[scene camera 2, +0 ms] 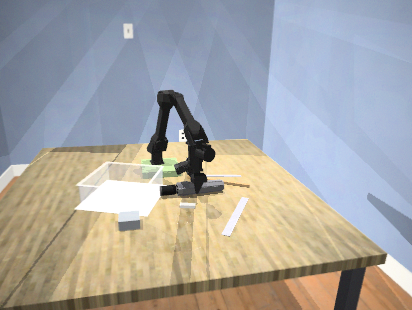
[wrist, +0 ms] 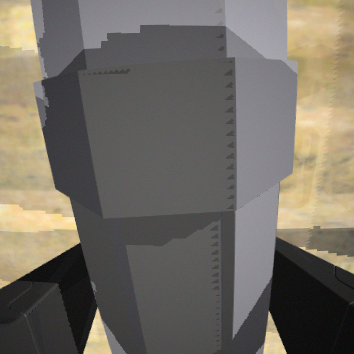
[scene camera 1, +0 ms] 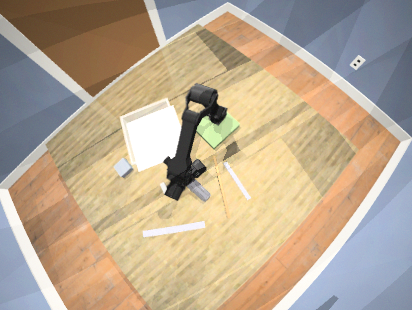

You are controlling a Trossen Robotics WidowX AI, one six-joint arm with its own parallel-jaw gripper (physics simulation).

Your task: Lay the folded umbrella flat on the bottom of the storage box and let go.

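Places are measured from the arm's base along level axes (x right, y ahead, z up), in millimetres.
Pixels of known places: gripper, fingertip midpoint: (scene camera 2: 195, 190) (wrist: 179, 243); arm's base, link origin: (scene camera 2: 157, 162) (scene camera 1: 217, 117).
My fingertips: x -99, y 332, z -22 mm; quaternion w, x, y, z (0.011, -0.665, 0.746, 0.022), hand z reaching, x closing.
Ahead of a thing's pixels: the offset from my fingertips to its top centre. "pt": to the spot under its first point.
The folded umbrella @(dy -2, dx +14, dz +46 mm) (scene camera 1: 200, 191) (scene camera 2: 212, 186) (wrist: 168, 140) is a grey faceted tube with a black handle @(pt dy +13, dx +123, dz +26 mm) (scene camera 2: 168, 190). It lies flat on the wooden table, to the right of the storage box. The storage box @(dy -61, dx +292, dz +86 mm) (scene camera 1: 125, 135) (scene camera 2: 90, 179) is a clear, white-bottomed open bin and holds nothing. My gripper (scene camera 1: 189, 184) (scene camera 2: 198, 188) (wrist: 179, 243) points straight down over the middle of the umbrella. Its black fingers press on both sides of the tube in the wrist view, so it is shut on the umbrella.
The arm's base stands on a green pad (scene camera 1: 223, 130) (scene camera 2: 169, 168) behind the box. A grey block @(dy +170, dx +302, dz +24 mm) (scene camera 1: 122, 167) (scene camera 2: 129, 219), a small white block @(dy +106, dx +68, dz +1 mm) (scene camera 2: 187, 205), two white strips @(dy +221, dx -91, dz -9 mm) (scene camera 1: 174, 229) @(dy -149, dx -172, dz -10 mm) (scene camera 1: 237, 179) (scene camera 2: 235, 216) and a thin wooden stick @(dy -80, dx -134, dz +1 mm) (scene camera 1: 221, 187) lie on the table.
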